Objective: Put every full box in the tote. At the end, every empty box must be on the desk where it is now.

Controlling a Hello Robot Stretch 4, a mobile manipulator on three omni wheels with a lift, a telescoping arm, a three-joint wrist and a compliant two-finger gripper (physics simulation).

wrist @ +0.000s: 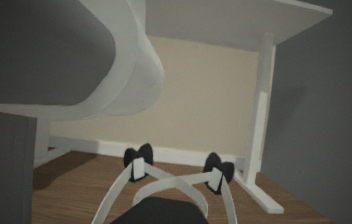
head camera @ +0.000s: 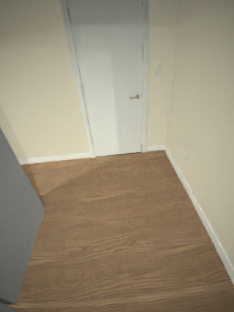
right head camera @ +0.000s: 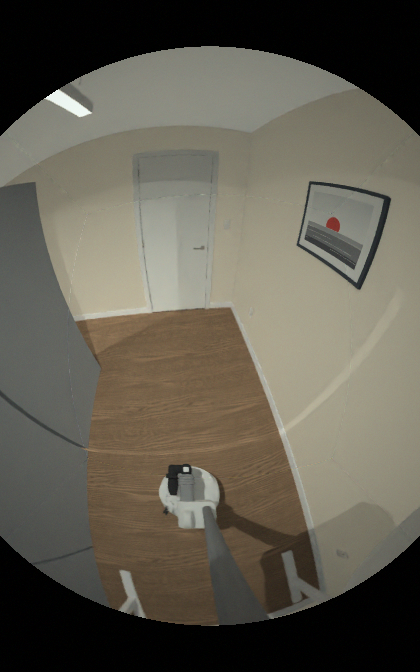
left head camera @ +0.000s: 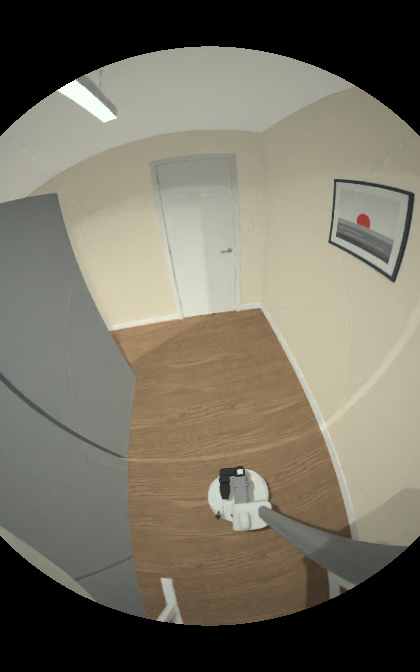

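Note:
My gripper point(wrist: 179, 160) is open in the wrist view, its two dark fingertips apart with nothing between them. It is low, in front of and below the desk point(wrist: 220, 22), whose pale underside shows at the top of that view. A white desk leg point(wrist: 256, 125) stands on the right, with its foot on the wood floor. The fingers cannot be made out in the head views. No full box, empty box or tote shows in these views, and the desk's top surface is hidden.
A grey partition point(head camera: 17, 220) point(left head camera: 60, 350) point(right head camera: 40, 350) stands on the left. A closed white door point(head camera: 107, 80) point(left head camera: 200, 250) point(right head camera: 175, 240) is at the far end. A beige wall with a framed picture point(left head camera: 370, 225) point(right head camera: 342, 230) runs along the right. White feet point(left head camera: 169, 592) point(right head camera: 128, 590) show low down.

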